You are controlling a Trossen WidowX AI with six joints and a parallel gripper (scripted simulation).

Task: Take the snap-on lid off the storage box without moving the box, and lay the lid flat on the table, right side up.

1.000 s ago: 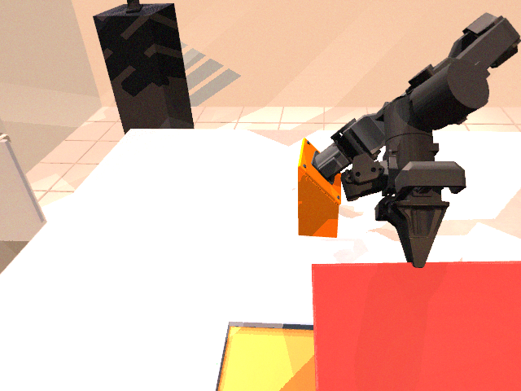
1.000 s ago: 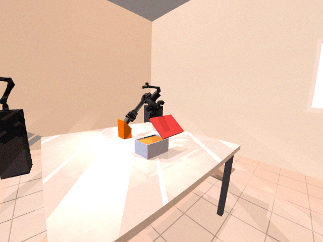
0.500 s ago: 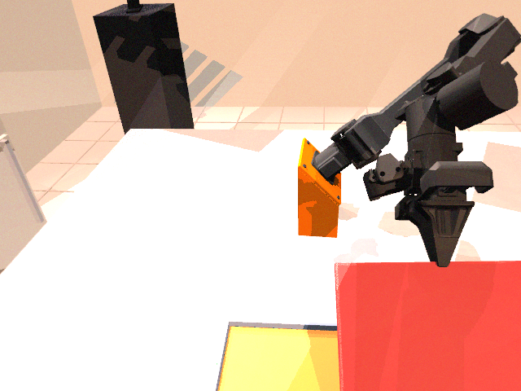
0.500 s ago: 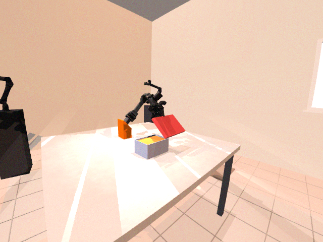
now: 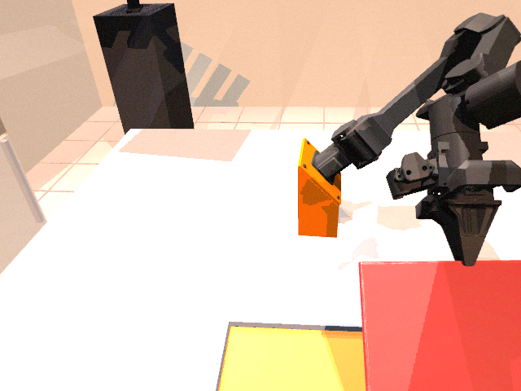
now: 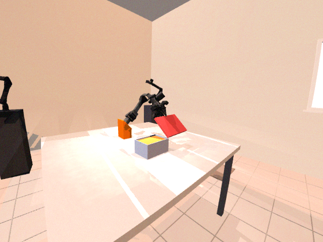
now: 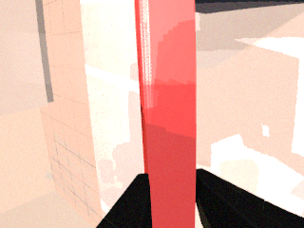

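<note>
My gripper tip is 60 mm short of the lid, 50 mm above it and 10 mm to the right of it. Round my gripper tip: grey storage box 190 mm to the right, 180 mm below, 80 mm ahead.
</note>
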